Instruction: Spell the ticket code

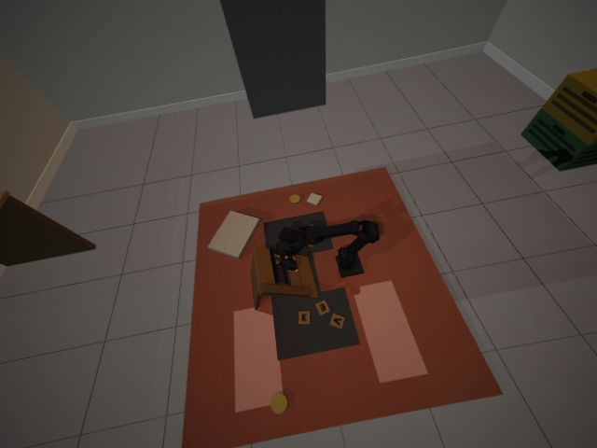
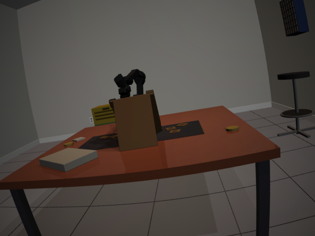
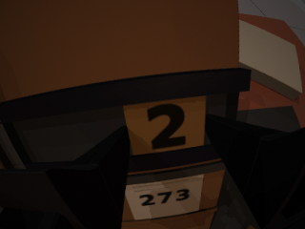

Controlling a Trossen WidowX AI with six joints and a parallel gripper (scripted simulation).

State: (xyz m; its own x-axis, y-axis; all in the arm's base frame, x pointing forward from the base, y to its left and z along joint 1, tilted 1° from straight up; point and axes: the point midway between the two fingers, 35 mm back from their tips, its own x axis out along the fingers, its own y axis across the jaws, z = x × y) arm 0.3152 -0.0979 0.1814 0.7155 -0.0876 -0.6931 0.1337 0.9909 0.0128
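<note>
Right now the white ticket is 60 mm behind my gripper tip, 10 mm to the left of it and 70 mm below it. Also, from my gripper tip: book (190 mm ahead, 350 mm to the right, 160 mm below); dark mat (140 mm behind, 60 mm to the left, 170 mm below); tile (right at my gripper tip).
</note>
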